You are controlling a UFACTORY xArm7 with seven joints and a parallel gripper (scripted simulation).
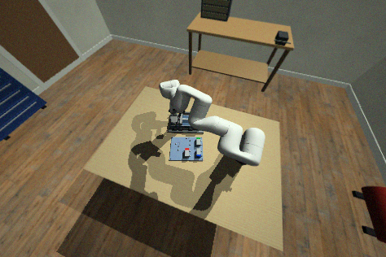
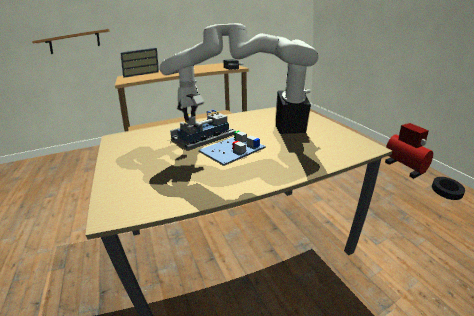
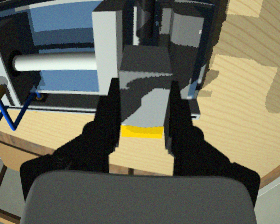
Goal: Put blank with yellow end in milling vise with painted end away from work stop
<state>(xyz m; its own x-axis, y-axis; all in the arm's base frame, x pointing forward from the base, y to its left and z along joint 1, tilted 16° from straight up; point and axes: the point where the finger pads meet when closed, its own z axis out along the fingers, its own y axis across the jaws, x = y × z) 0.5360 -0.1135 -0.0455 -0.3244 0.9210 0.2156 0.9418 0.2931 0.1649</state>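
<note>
The yellow-ended blank lies 20 mm below my hand. The rest, counted from my hand: fixed jaw: 20 mm ahead, 10 mm to the left, 60 mm below; dark work stop rod: 20 mm behind, 50 mm to the left, 50 mm below; green-ended blank: 230 mm behind, 120 mm to the left, 110 mm below.
</note>
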